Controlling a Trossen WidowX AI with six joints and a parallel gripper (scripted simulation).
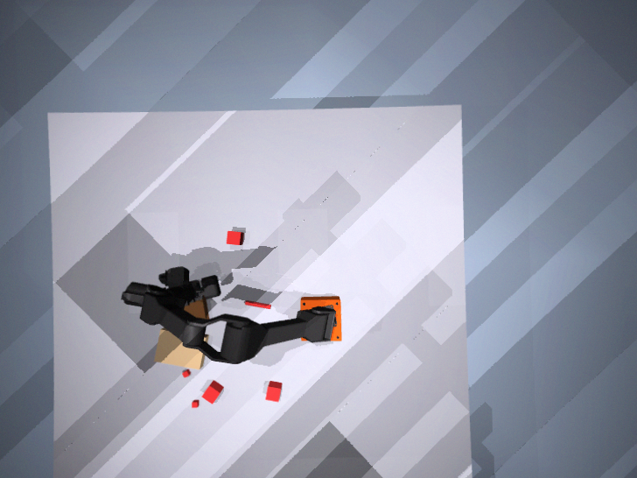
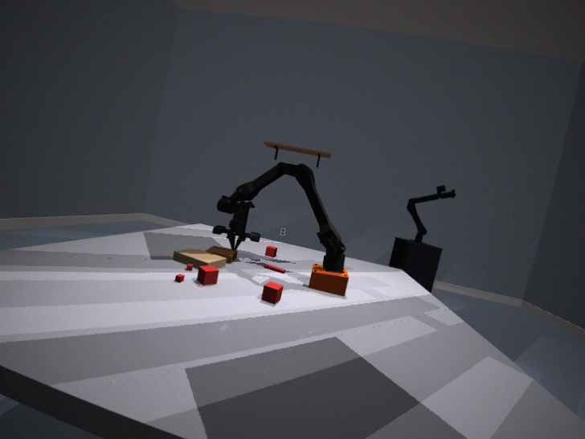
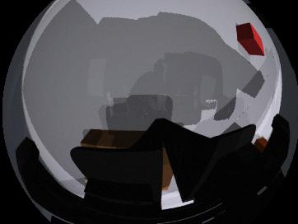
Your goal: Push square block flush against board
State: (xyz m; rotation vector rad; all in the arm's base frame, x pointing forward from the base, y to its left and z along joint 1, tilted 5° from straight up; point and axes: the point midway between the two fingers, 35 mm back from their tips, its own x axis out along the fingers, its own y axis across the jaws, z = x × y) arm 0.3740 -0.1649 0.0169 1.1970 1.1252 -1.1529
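My gripper tip is 40 mm short of the brown square block, 60 mm to the right of it and 10 mm below it. Also, from my gripper tip: tan board 80 mm ahead, 170 mm to the left, 10 mm above; flat red piece 170 mm behind, 90 mm to the left.
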